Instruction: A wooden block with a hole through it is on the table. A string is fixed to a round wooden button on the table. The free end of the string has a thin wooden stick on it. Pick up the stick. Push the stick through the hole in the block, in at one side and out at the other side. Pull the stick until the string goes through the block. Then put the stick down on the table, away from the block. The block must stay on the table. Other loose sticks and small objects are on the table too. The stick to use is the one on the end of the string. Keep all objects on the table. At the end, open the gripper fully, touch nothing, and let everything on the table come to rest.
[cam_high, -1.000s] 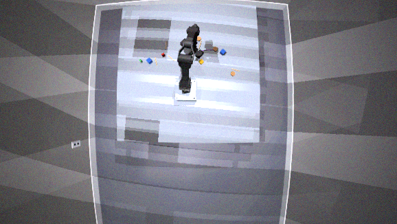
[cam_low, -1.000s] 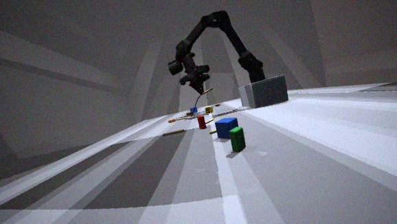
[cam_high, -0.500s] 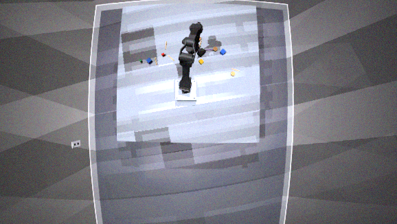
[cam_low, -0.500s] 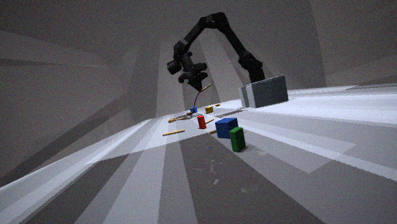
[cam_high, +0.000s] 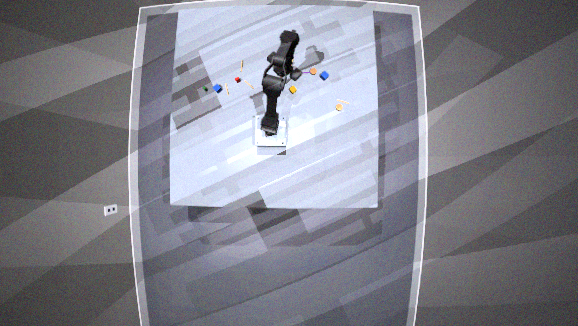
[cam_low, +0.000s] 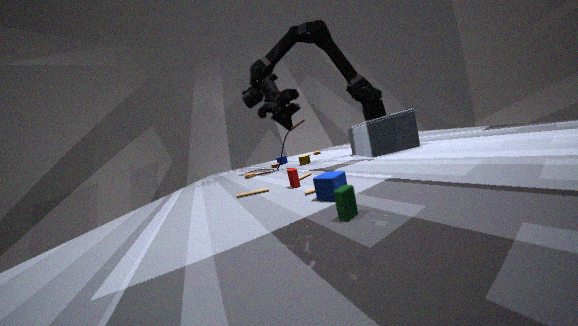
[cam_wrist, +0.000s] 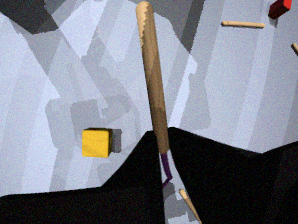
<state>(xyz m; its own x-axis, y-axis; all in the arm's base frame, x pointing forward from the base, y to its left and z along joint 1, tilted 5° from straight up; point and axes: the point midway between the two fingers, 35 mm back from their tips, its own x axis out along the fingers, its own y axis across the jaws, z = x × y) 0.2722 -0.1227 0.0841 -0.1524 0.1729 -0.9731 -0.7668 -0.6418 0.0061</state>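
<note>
My gripper tip is now 12 cm above the yellow wooden block, 5 cm to the left of it and 4 cm past it. Round my gripper tip: thin wooden stick 1 cm to the left, 1 cm behind, 1 cm above; round orange button 20 cm to the right, 13 cm below, 5 cm ahead; red block 26 cm to the left, 12 cm below, 9 cm ahead.
</note>
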